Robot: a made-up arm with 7 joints. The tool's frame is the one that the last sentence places. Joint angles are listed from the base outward.
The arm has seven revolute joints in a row. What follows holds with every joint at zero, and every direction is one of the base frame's. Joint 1 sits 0.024 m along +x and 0.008 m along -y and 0.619 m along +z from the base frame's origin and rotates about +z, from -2.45 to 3.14 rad. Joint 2 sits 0.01 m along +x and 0.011 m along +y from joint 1 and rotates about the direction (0, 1, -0.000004), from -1.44 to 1.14 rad. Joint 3 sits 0.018 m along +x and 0.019 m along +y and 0.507 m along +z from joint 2 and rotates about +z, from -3.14 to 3.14 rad. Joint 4 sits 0.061 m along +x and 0.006 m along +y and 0.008 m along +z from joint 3 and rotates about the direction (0, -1, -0.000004), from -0.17 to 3.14 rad. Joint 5 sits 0.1 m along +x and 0.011 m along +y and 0.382 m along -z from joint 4 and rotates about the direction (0, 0.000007, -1), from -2.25 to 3.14 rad. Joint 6 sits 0.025 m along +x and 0.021 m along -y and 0.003 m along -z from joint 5 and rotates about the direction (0, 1, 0.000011), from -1.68 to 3.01 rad. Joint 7 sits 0.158 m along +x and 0.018 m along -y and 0.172 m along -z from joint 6 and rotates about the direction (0, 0.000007, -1), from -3.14 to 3.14 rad. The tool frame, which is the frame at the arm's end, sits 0.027 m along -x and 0.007 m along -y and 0.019 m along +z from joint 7; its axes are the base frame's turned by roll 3.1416, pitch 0 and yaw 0 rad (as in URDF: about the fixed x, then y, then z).
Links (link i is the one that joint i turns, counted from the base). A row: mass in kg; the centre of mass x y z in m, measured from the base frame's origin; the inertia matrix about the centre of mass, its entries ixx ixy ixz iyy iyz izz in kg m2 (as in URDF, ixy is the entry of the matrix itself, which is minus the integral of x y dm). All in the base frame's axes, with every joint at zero. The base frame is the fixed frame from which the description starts. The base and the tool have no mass.
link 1: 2.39; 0.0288 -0.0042 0.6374; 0.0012 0 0 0.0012 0 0.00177
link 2: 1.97; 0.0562 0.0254 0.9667; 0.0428 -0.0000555 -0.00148 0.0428 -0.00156 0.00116
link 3: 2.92; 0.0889 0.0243 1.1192; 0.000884 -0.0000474 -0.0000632 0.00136 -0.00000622 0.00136
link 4: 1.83; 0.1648 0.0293 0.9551; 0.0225 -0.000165 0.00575 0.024 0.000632 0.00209
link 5: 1.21; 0.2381 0.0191 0.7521; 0.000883 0 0 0.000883 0 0.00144
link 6: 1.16; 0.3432 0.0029 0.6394; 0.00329 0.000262 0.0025 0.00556 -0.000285 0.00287
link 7: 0.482; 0.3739 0.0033 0.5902; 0.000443 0 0 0.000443 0 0.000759
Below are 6 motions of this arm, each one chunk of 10 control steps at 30 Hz.
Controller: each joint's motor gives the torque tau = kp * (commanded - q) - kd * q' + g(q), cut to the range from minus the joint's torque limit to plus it. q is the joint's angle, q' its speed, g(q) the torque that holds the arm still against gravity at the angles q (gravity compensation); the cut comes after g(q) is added. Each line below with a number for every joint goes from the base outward.
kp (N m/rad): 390 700 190 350 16 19 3.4
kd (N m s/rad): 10 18 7.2 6.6 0.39 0.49 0.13
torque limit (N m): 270 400 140 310 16 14 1.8
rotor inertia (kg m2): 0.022 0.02 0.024 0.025 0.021 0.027 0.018
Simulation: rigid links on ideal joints. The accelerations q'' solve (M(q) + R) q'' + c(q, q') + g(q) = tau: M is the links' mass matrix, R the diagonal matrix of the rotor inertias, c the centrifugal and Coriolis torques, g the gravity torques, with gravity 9.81 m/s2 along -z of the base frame. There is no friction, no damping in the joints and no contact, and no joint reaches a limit. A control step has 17 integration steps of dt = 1/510 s. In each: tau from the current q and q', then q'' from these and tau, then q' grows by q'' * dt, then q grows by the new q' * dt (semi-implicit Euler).
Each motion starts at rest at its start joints. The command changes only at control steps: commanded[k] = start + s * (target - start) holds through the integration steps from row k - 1 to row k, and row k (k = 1, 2, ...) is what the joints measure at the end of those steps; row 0 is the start. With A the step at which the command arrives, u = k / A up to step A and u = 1 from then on. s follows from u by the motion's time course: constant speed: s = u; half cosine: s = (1 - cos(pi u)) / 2; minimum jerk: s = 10 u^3 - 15 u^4 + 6 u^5; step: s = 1 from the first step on.
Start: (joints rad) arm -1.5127 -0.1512 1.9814 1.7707 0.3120 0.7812 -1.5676
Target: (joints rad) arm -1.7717 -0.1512 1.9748 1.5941 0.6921 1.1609 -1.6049
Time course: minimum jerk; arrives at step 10
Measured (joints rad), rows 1 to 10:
1: -1.5136 -0.1513 1.9822 1.7705 0.3123 0.7810 -1.5677
2: -1.5195 -0.1517 1.9867 1.7689 0.3146 0.7802 -1.5682
3: -1.5345 -0.1530 1.9962 1.7625 0.3235 0.7796 -1.5702
4: -1.5604 -0.1555 2.0089 1.7474 0.3462 0.7848 -1.5751
5: -1.5970 -0.1591 2.0205 1.7218 0.3899 0.8070 -1.5839
6: -1.6415 -0.1634 2.0260 1.6865 0.4593 0.8589 -1.5968
7: -1.6896 -0.1675 2.0211 1.6441 0.5517 0.9468 -1.6122
8: -1.7358 -0.1699 2.0043 1.5990 0.6509 1.0644 -1.6272
9: -1.7736 -0.1689 1.9789 1.5579 0.7267 1.1913 -1.6375
10: -1.7976 -0.1628 1.9529 1.5316 0.7512 1.2995 -1.6393

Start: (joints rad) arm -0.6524 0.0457 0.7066 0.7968 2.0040 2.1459 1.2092
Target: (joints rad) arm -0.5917 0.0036 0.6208 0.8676 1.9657 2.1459 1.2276
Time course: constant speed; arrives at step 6
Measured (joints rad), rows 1 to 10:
1: -0.6451 0.0446 0.6978 0.8009 1.9976 2.1436 1.2094
2: -0.6359 0.0406 0.6855 0.8116 1.9828 2.1364 1.2105
3: -0.6263 0.0335 0.6715 0.8262 1.9661 2.1276 1.2129
4: -0.6166 0.0242 0.6567 0.8413 1.9551 2.1215 1.2167
5: -0.6066 0.0143 0.6420 0.8549 1.9526 2.1210 1.2214
6: -0.5963 0.0050 0.6277 0.8673 1.9565 2.1260 1.2263
7: -0.5929 -0.0023 0.6226 0.8754 1.9685 2.1376 1.2307
8: -0.5914 -0.0058 0.6215 0.8773 1.9869 2.1553 1.2335
9: -0.5901 -0.0055 0.6225 0.8752 2.0029 2.1737 1.2342
10: -0.5892 -0.0028 0.6243 0.8723 2.0087 2.1860 1.2328

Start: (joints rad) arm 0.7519 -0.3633 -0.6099 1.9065 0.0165 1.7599 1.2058
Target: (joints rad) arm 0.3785 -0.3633 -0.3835 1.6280 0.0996 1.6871 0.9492
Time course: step
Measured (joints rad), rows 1 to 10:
1: 0.4836 -0.3940 -0.4647 1.7344 0.0761 1.6019 1.1807
2: 0.3731 -0.4129 -0.4067 1.6179 0.0970 1.5251 1.1222
3: 0.3678 -0.3984 -0.4117 1.6030 0.0972 1.5927 1.0465
4: 0.3714 -0.3723 -0.4172 1.6185 0.0897 1.6990 0.9694
5: 0.3724 -0.3520 -0.4094 1.6229 0.0746 1.7711 0.9036
6: 0.3766 -0.3414 -0.3954 1.6140 0.0654 1.7960 0.8579
7: 0.3817 -0.3376 -0.3817 1.6050 0.0763 1.7881 0.8367
8: 0.3852 -0.3377 -0.3713 1.6039 0.1064 1.7636 0.8396
9: 0.3868 -0.3410 -0.3643 1.6102 0.1420 1.7324 0.8620
10: 0.3871 -0.3470 -0.3602 1.6194 0.1677 1.7001 0.8968

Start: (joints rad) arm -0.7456 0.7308 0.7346 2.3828 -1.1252 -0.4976 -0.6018
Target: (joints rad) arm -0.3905 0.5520 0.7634 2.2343 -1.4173 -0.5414 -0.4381
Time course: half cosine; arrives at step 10
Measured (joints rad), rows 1 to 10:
1: -0.7451 0.7298 0.7329 2.3808 -1.1223 -0.4982 -0.6016
2: -0.7419 0.7259 0.7275 2.3735 -1.1113 -0.4991 -0.6004
3: -0.7325 0.7175 0.7185 2.3600 -1.0900 -0.4975 -0.5963
4: -0.7127 0.7042 0.7082 2.3416 -1.0616 -0.4901 -0.5878
5: -0.6795 0.6858 0.6993 2.3200 -1.0335 -0.4755 -0.5736
6: -0.6317 0.6631 0.6946 2.2969 -1.0173 -0.4538 -0.5536
7: -0.5707 0.6378 0.6967 2.2739 -1.0277 -0.4272 -0.5287
8: -0.5006 0.6119 0.7074 2.2524 -1.0795 -0.3988 -0.5003
9: -0.4282 0.5874 0.7274 2.2340 -1.1825 -0.3748 -0.4703
10: -0.3612 0.5659 0.7563 2.2196 -1.3343 -0.3668 -0.4413

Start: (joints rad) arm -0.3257 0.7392 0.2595 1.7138 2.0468 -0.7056 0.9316
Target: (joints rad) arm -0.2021 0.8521 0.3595 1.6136 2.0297 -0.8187 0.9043
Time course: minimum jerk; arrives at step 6
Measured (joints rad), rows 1 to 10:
1: -0.3254 0.7396 0.2601 1.7129 2.0442 -0.7070 0.9316
2: -0.3232 0.7427 0.2633 1.7069 2.0269 -0.7171 0.9319
3: -0.3152 0.7531 0.2707 1.6915 1.9813 -0.7478 0.9325
4: -0.2982 0.7749 0.2814 1.6671 1.9110 -0.8047 0.9337
5: -0.2730 0.8075 0.2942 1.6409 1.8433 -0.8743 0.9352
6: -0.2442 0.8438 0.3086 1.6210 1.8134 -0.9239 0.9360
7: -0.2164 0.8740 0.3247 1.6083 1.8384 -0.9245 0.9343
8: -0.1930 0.8919 0.3414 1.5992 1.9125 -0.8713 0.9288
9: -0.1758 0.8972 0.3573 1.5923 2.0178 -0.7856 0.9192
10: -0.1652 0.8932 0.3728 1.5889 2.1319 -0.7017 0.9062

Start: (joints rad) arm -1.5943 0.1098 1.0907 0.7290 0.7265 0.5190 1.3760
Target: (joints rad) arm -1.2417 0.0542 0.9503 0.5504 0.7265 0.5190 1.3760
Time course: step
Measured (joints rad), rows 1 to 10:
1: -1.4041 0.1046 0.9088 0.6740 0.6667 0.4082 1.3806
2: -1.3100 0.0898 0.8814 0.5728 0.6435 0.2514 1.3976
3: -1.2592 0.0685 0.9165 0.5160 0.7180 0.2444 1.4113
4: -1.2297 0.0468 0.9563 0.5129 0.8179 0.3875 1.4158
5: -1.2147 0.0334 0.9845 0.5301 0.8561 0.5819 1.4130
6: -1.2053 0.0322 1.0055 0.5454 0.8125 0.7387 1.4033
7: -1.1995 0.0388 1.0206 0.5518 0.7408 0.8157 1.3854
8: -1.1995 0.0461 1.0252 0.5485 0.6949 0.8115 1.3618
9: -1.2063 0.0511 1.0172 0.5413 0.6902 0.7500 1.3387
10: -1.2180 0.0540 0.9991 0.5382 0.7120 0.6628 1.3229

